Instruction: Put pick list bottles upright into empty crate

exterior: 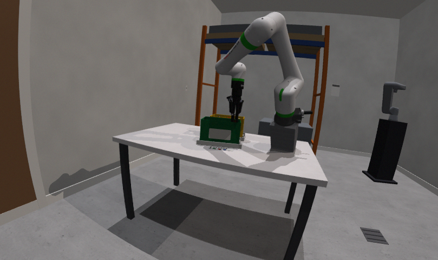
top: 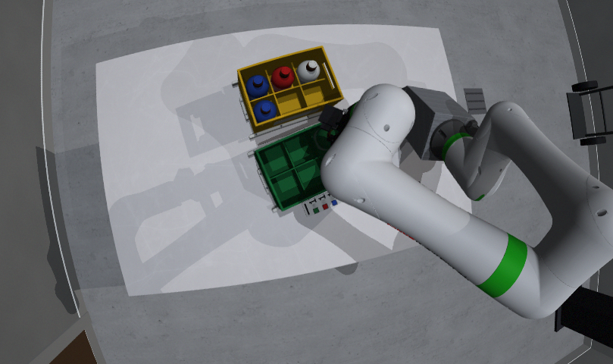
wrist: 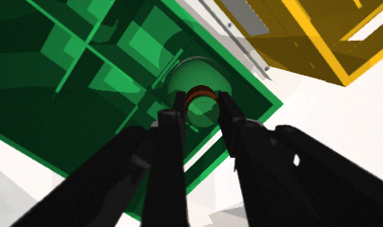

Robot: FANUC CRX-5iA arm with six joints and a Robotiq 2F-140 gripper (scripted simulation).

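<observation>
My hand is 90 mm short of the red bottle, 220 mm to the left of it and 100 mm above it. Also, from my hand: yellow crate 90 mm ahead, 180 mm to the right, 100 mm below; green crate 80 mm ahead, 60 mm to the left, 100 mm below; green-label bottle 80 mm below.
</observation>
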